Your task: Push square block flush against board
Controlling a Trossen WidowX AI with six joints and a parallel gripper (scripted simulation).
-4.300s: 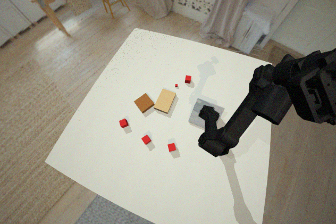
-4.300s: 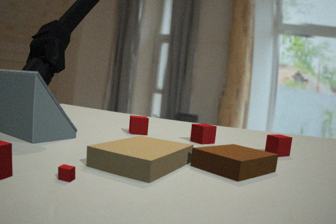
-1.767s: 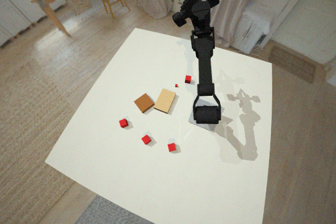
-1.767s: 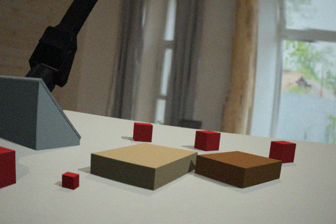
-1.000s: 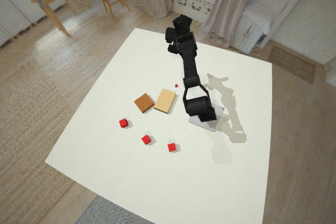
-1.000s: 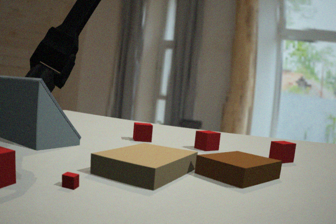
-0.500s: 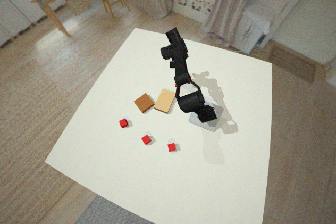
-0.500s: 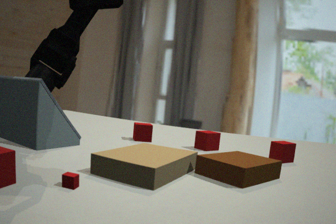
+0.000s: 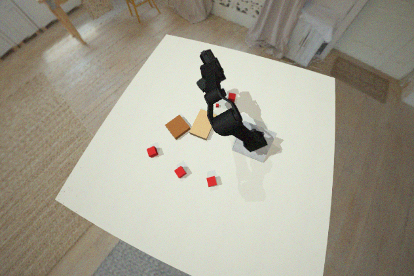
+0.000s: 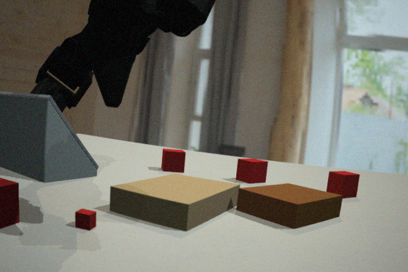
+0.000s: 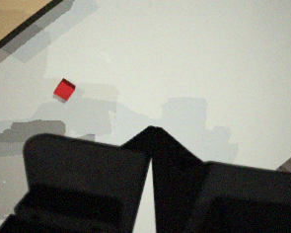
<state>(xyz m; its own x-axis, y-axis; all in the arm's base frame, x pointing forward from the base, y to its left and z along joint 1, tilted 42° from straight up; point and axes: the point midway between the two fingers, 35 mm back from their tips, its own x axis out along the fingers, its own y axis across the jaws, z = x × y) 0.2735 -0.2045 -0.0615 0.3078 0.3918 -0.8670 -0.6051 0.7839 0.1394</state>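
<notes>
My gripper tip is now 1 cm past the tan board, 18 cm to the right of it and 11 cm above it. The rest, counted from my gripper tip: brown square block 12 cm ahead, 24 cm to the left, 11 cm below.
</notes>
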